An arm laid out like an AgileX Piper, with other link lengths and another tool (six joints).
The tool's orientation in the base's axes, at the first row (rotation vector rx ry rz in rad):
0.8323 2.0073 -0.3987
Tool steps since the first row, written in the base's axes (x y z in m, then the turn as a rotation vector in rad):
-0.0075 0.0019 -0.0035 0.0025 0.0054 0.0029
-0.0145 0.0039 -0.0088 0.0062 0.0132 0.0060
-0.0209 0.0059 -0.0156 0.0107 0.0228 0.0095
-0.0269 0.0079 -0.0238 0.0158 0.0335 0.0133
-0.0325 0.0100 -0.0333 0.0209 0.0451 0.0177
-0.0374 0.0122 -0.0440 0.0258 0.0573 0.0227
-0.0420 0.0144 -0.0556 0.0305 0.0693 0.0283
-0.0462 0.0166 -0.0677 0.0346 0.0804 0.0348
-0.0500 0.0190 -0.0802 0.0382 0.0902 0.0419
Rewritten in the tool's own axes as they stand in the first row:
0.0065 -0.0040 -0.0038 -0.0012 0.0057 -0.0031
0.0143 -0.0076 -0.0064 -0.0020 0.0141 -0.0069
0.0232 -0.0108 -0.0078 -0.0028 0.0242 -0.0114
0.0331 -0.0139 -0.0082 -0.0035 0.0356 -0.0163
0.0439 -0.0166 -0.0077 -0.0045 0.0477 -0.0221
0.0556 -0.0188 -0.0062 -0.0056 0.0601 -0.0287
0.0679 -0.0209 -0.0040 -0.0072 0.0722 -0.0356
0.0805 -0.0227 -0.0012 -0.0097 0.0833 -0.0428
0.0933 -0.0241 0.0019 -0.0130 0.0932 -0.0500

